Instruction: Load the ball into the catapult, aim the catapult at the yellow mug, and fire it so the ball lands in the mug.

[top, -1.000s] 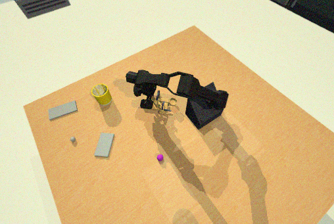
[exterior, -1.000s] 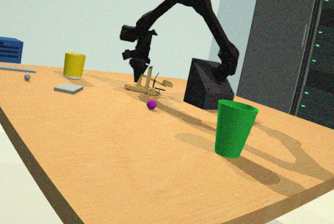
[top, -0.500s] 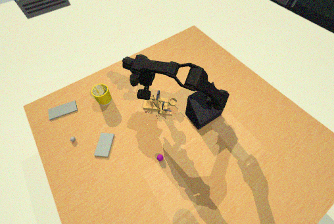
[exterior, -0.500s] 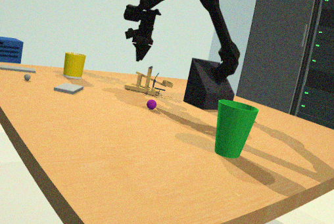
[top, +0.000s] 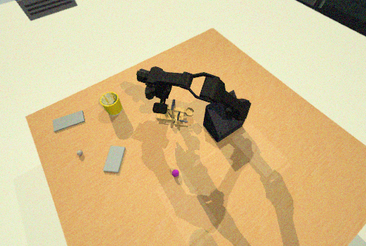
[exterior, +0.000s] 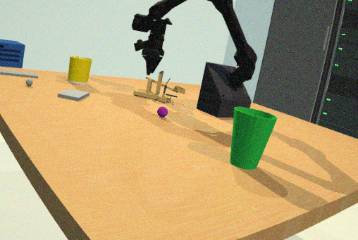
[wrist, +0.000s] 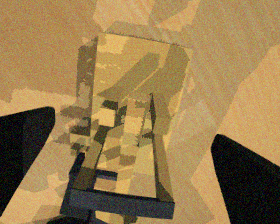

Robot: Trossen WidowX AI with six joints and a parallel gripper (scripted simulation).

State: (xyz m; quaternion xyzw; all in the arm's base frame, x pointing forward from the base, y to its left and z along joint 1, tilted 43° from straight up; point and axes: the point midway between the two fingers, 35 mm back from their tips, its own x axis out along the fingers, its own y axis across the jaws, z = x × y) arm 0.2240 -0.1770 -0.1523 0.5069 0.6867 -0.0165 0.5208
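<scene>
Right now the purple ball is 15 cm ahead of my gripper tip, 29 cm to the left of it and 7 cm below it. Round my gripper tip: yellow mug: 20 cm ahead, 20 cm to the right, 6 cm below; then small grey ball: 45 cm ahead, 7 cm to the right, 8 cm below; then wooden catapult: 4 cm behind, 6 cm to the left, 4 cm below.
</scene>
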